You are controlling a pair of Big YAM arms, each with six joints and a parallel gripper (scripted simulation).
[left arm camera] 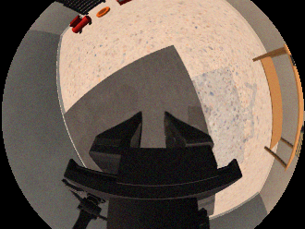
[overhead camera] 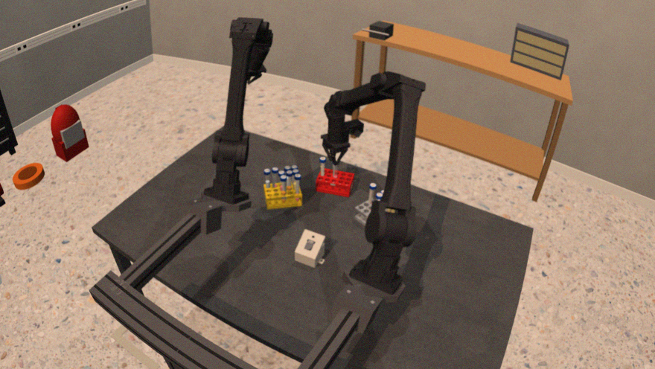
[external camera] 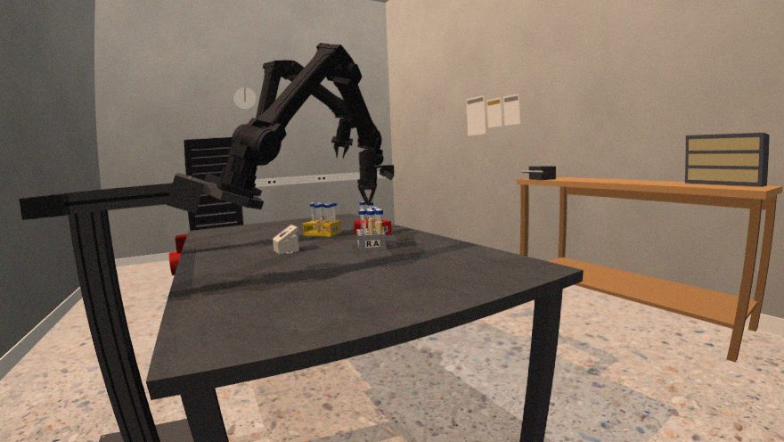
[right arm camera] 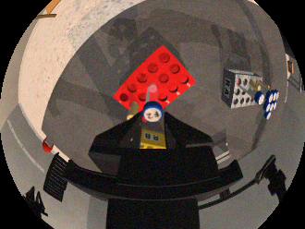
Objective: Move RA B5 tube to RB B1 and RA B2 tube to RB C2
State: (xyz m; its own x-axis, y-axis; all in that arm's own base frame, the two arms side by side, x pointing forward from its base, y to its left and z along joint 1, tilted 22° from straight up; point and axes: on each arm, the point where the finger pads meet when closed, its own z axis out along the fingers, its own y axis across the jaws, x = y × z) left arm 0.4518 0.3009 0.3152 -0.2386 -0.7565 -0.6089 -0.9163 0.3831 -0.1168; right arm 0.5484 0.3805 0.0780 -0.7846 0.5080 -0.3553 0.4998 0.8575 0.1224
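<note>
My right gripper is now 10 mm short of the red rack and 100 mm above it.
</note>
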